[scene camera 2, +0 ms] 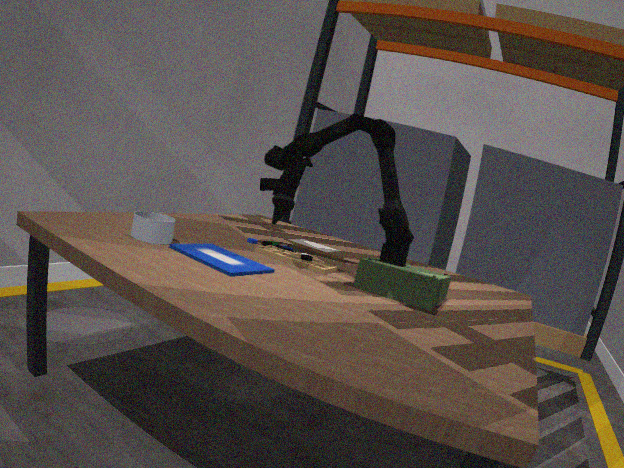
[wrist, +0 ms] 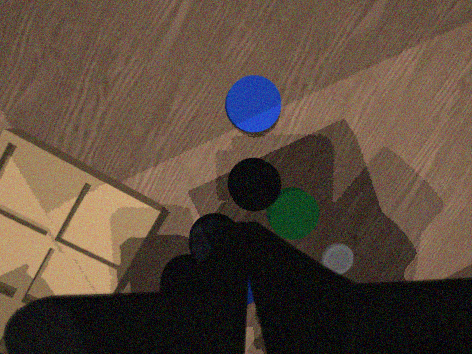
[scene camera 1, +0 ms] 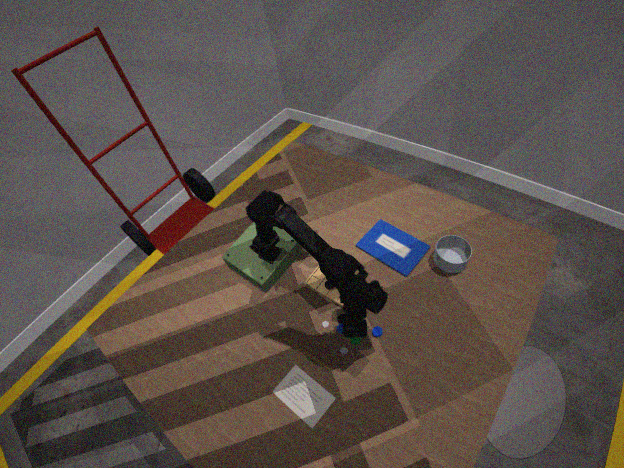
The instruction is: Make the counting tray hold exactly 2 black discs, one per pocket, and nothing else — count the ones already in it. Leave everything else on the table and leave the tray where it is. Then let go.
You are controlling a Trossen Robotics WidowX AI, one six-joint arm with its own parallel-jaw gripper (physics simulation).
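The tan counting tray (wrist: pixel 97 225) (scene camera 1: pixel 317 277) (scene camera 2: pixel 321 267) lies at the left of the wrist view, its pockets split by dark bars. In scene camera 2 a black disc (scene camera 2: pixel 305 256) sits in it. My gripper (wrist: pixel 245 232) (scene camera 1: pixel 355 329) (scene camera 2: pixel 280 217) is shut and empty, pointing down over a cluster of discs beside the tray. A black disc (wrist: pixel 254 184) lies just ahead of the fingertips, touching a green disc (wrist: pixel 293 213) (scene camera 1: pixel 356 341). Two more black discs (wrist: pixel 208 230) (wrist: pixel 173 272) are partly hidden under the fingers. A blue disc (wrist: pixel 253 103) (scene camera 1: pixel 377 331) lies farther ahead.
A small grey disc (wrist: pixel 337 258) (scene camera 1: pixel 344 350) and a white disc (scene camera 1: pixel 325 324) lie nearby. A blue book (scene camera 1: pixel 393 247) (scene camera 2: pixel 219 259), a grey bowl (scene camera 1: pixel 452 253) (scene camera 2: pixel 152 227) and a paper sheet (scene camera 1: pixel 304 396) are on the table. The arm's green base (scene camera 1: pixel 261 262) (scene camera 2: pixel 403 283) stands behind.
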